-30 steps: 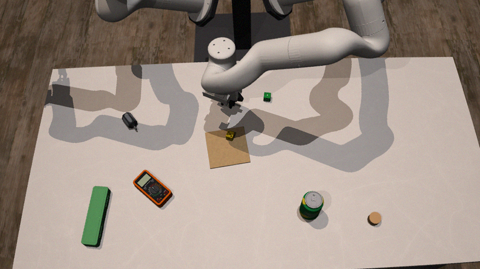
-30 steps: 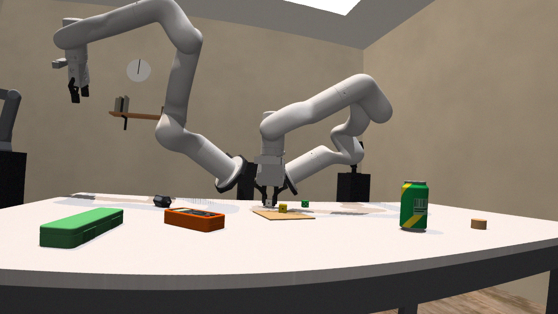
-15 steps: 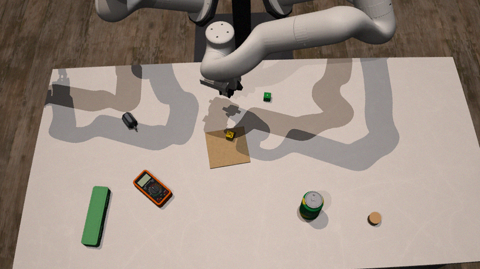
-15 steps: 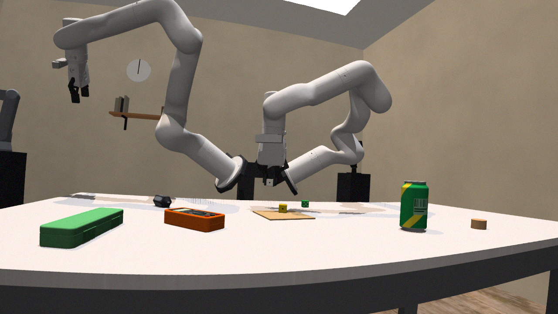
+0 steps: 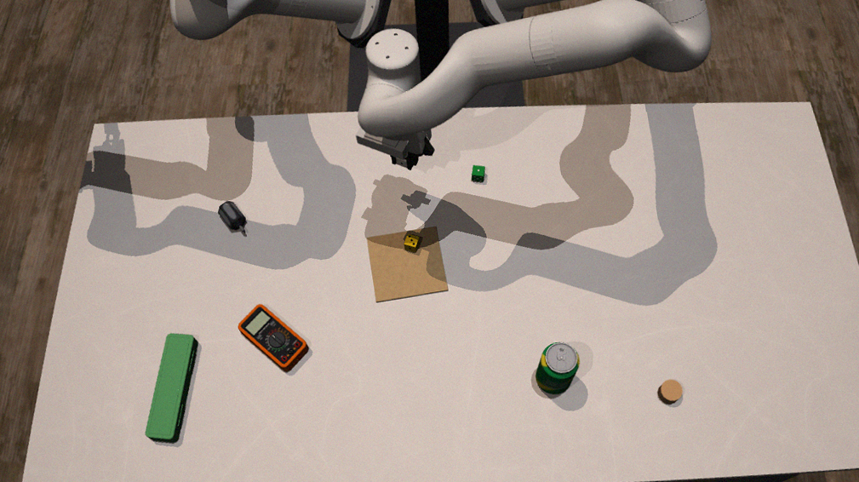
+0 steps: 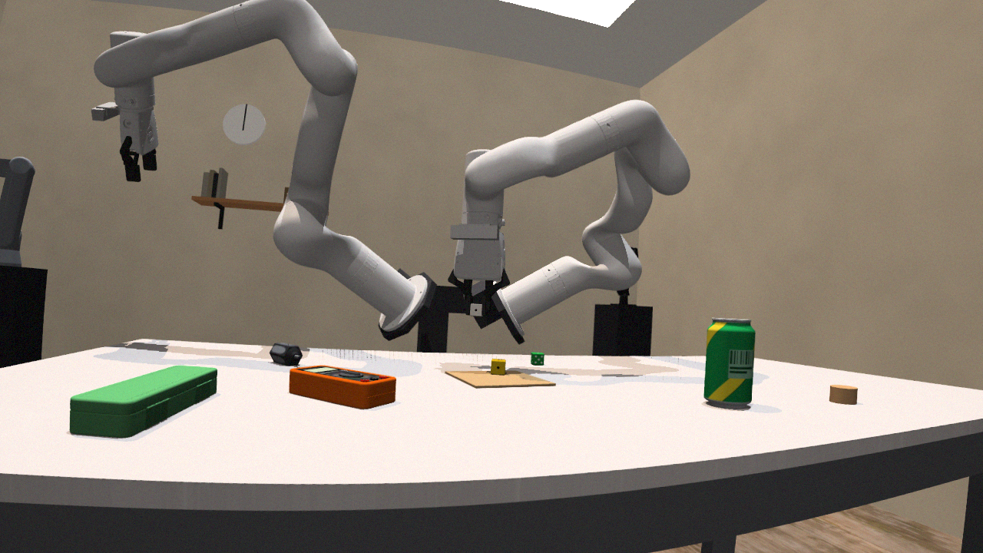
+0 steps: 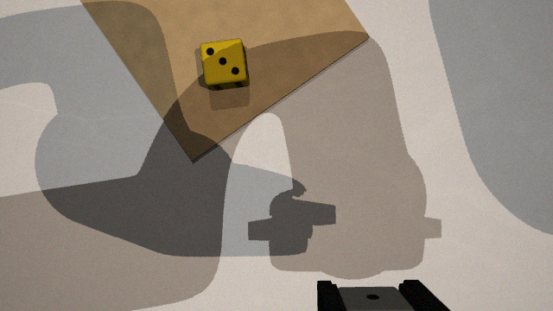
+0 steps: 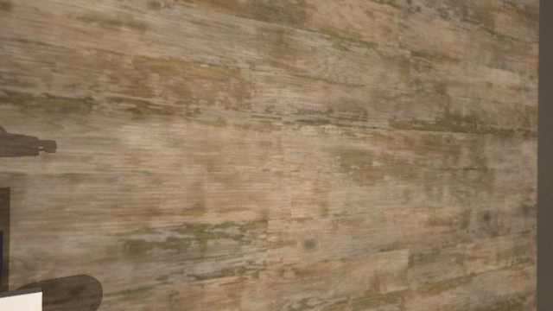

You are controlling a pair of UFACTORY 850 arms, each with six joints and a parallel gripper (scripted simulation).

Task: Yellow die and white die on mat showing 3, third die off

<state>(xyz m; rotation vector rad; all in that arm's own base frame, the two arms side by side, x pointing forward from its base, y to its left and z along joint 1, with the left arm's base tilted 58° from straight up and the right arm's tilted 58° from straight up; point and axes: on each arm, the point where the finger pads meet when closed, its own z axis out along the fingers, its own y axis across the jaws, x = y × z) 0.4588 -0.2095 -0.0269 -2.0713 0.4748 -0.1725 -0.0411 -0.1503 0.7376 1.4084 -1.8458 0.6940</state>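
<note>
My left gripper is now 170 mm short of the tan mat, 10 mm to the left of it and 120 mm above it. The rest, counted from my left hand: white die: 10 mm below; then green die: 10 mm behind, 150 mm to the left, 110 mm below; then yellow die: 140 mm ahead, 100 mm below.
</note>
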